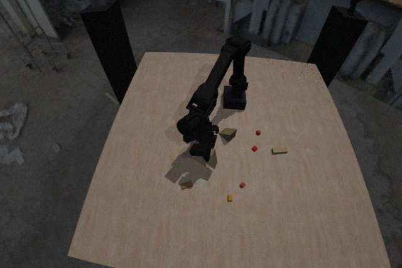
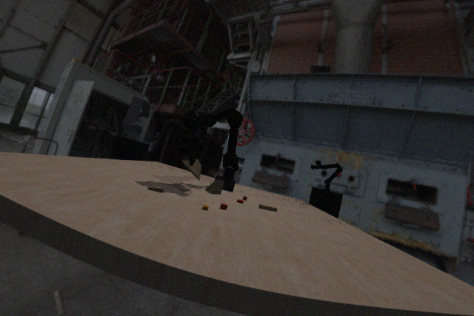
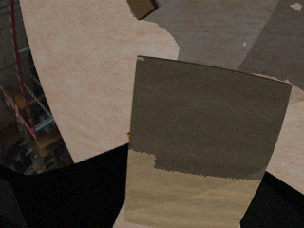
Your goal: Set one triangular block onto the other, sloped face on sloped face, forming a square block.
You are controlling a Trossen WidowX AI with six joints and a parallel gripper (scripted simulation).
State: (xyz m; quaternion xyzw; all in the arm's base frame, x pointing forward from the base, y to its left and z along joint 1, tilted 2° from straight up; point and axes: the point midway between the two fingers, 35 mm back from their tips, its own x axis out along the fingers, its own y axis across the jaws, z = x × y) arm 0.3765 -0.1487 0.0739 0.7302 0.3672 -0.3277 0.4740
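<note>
My gripper tip is 10 mm below the triangular block. The rest, counted from my gripper tip: tan flat block (90 mm behind, 340 mm to the left, 90 mm below); brown flat block (90 mm ahead, 90 mm to the right, 90 mm below); small yellow cube (140 mm ahead, 90 mm to the left, 90 mm below).
</note>
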